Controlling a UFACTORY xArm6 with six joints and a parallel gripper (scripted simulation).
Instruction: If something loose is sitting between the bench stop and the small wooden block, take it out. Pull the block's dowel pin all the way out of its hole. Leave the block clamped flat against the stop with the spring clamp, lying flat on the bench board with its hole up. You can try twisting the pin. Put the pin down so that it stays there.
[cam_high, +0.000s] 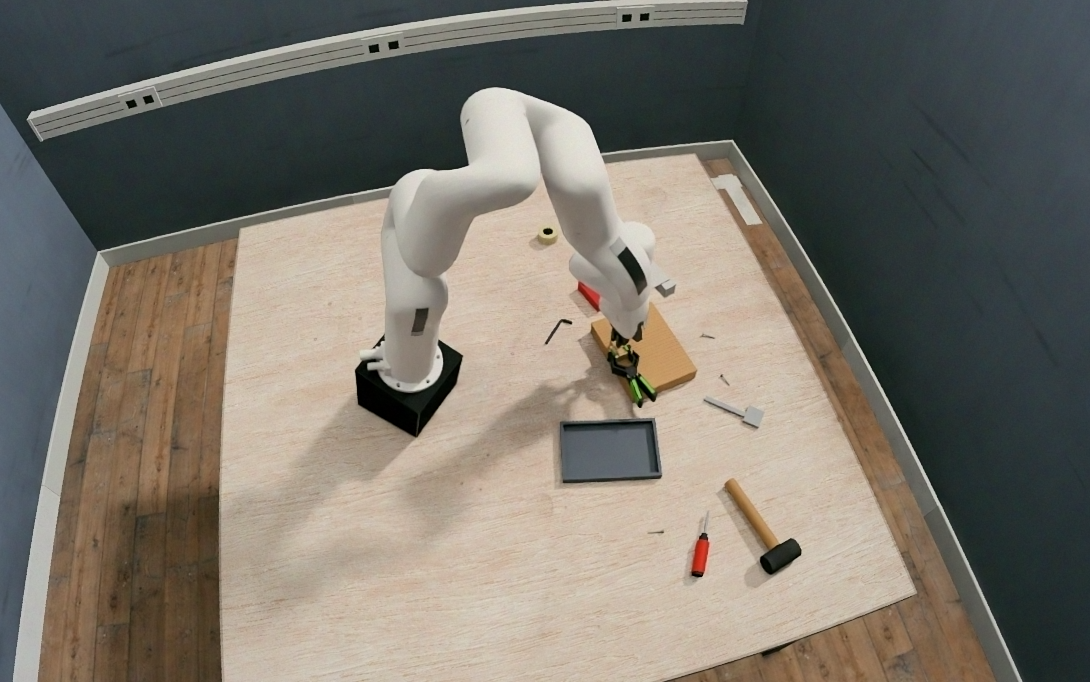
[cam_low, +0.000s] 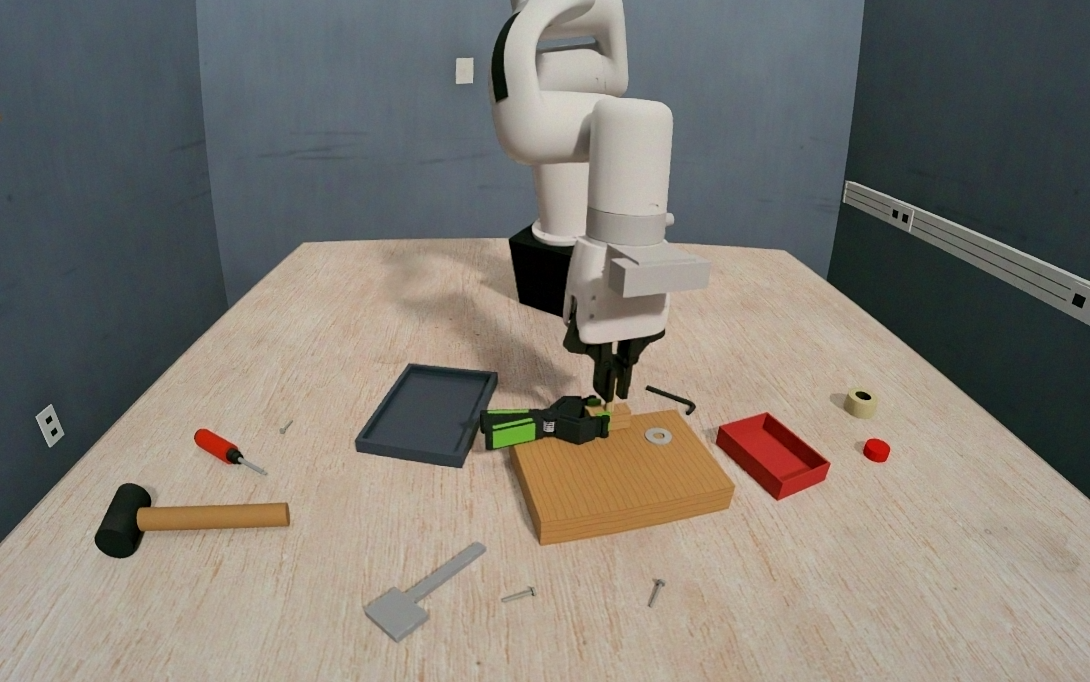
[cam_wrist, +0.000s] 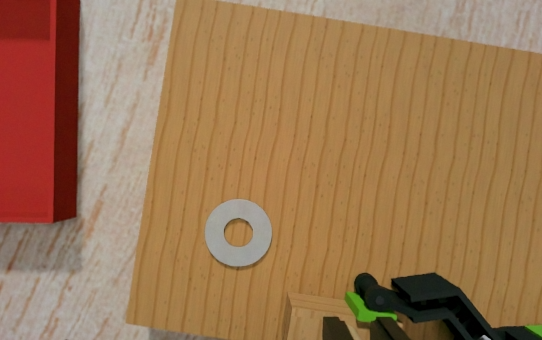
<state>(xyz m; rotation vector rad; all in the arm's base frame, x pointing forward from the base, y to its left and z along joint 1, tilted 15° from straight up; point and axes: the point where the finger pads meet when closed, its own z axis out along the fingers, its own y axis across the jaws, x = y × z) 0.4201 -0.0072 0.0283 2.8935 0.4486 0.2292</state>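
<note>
The dowel pin is 2 cm below my hand. From my hand the other things lie so: small wooden block (5 cm below); then hex key (12 cm to the left, 9 cm below, 9 cm behind); then washer (6 cm below, 5 cm to the left, 2 cm ahead).
</note>
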